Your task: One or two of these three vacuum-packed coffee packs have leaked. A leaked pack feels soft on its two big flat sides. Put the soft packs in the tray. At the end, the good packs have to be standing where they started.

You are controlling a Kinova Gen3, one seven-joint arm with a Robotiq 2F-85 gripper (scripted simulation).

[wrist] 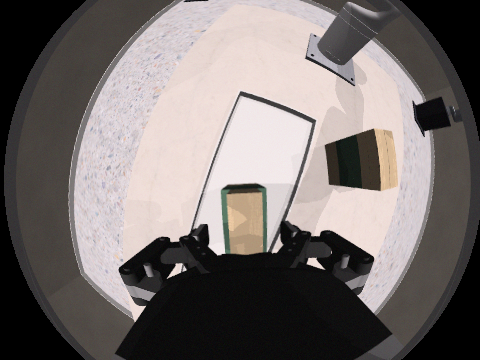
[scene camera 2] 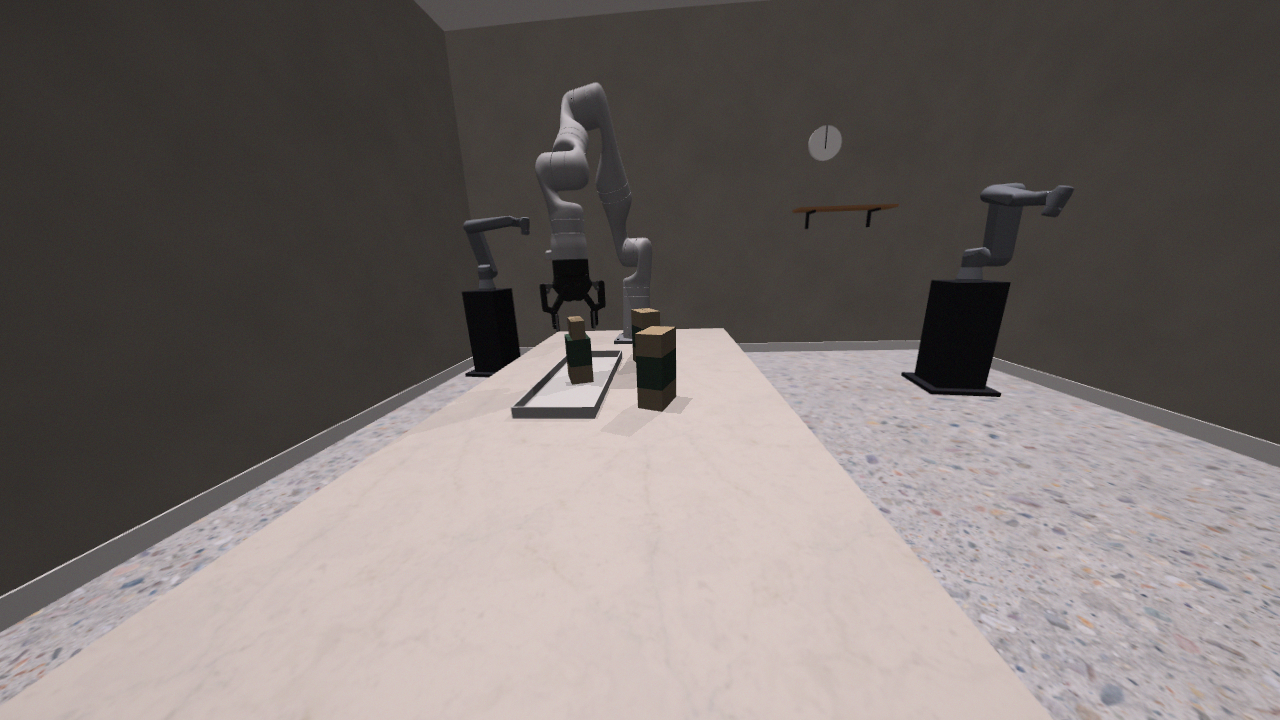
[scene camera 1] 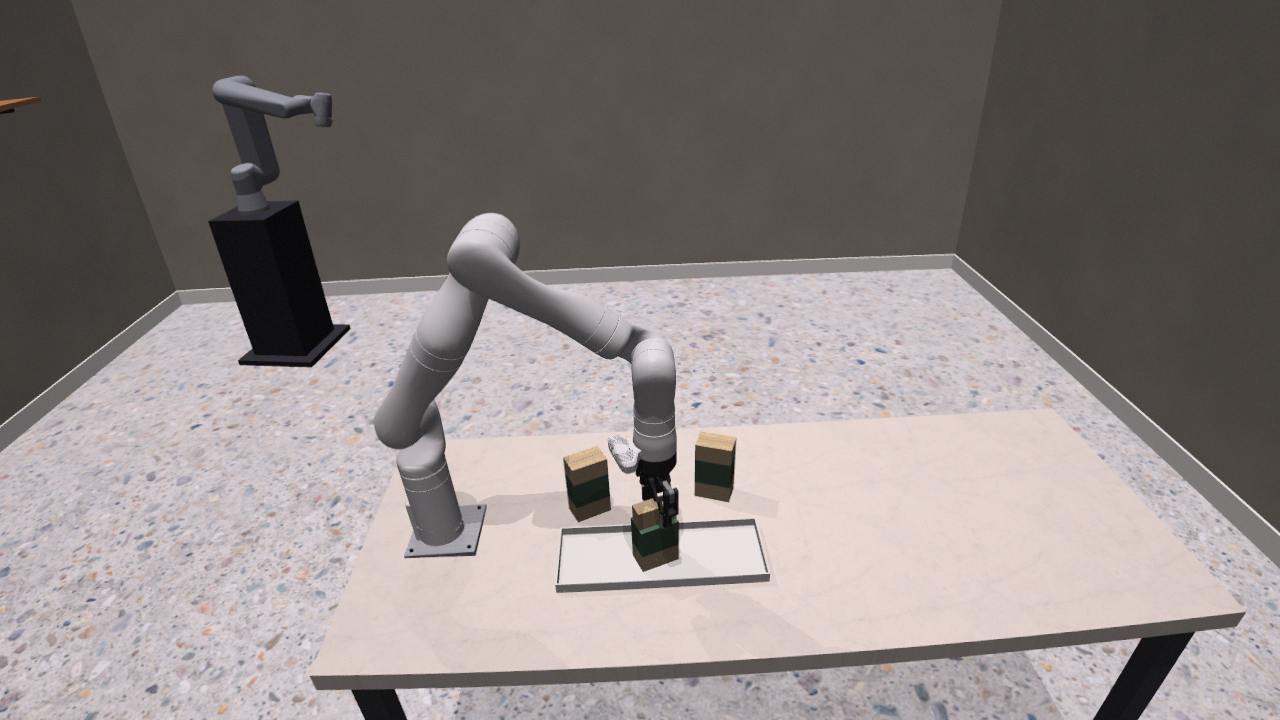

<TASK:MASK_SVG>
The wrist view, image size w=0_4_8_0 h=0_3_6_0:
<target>my gripper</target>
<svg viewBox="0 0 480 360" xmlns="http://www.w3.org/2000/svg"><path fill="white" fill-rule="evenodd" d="M392 333L357 296L365 286L374 263L374 257L330 230L321 231L320 236L311 236L311 232L302 231L289 221L281 221L280 240L283 246L277 253L261 252L249 255L217 255L207 246L209 245L208 224L200 224L198 228L193 229L188 235L180 237L178 242L171 242L169 237L162 236L156 238L118 269L134 303L138 306L146 306L115 352L116 355L125 360L355 360L391 336ZM184 263L186 271L168 278L176 264ZM308 258L317 258L316 260L324 269L308 265Z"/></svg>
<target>grey-rimmed white tray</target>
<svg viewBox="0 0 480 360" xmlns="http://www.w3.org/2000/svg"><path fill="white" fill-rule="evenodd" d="M184 263L181 263L179 273L186 270L184 267ZM239 89L210 160L188 234L193 229L198 228L200 224L208 224L209 247L217 255L225 254L221 189L227 184L259 183L267 188L267 252L272 251L273 253L280 238L280 222L287 221L297 196L310 155L318 119L283 103Z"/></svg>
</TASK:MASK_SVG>
